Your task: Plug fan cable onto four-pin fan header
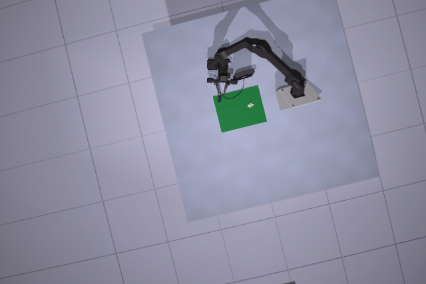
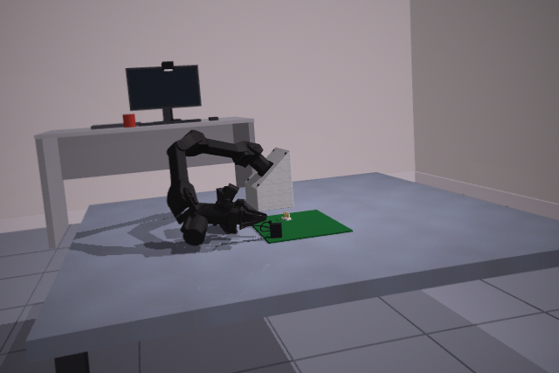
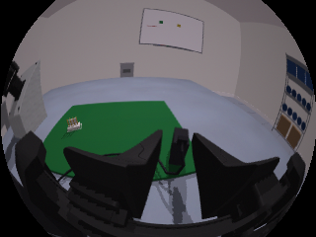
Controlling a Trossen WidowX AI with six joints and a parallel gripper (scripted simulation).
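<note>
The black fan plug is 2 cm ahead of my gripper tip, 2 cm to the left of it and 4 cm below it. The rest, counted from my gripper tip: four-pin header: 17 cm behind, 10 cm to the left, 6 cm below; then black fan: 17 cm behind, 8 cm to the right; then green board: 10 cm behind, 11 cm to the left, 7 cm below.
</note>
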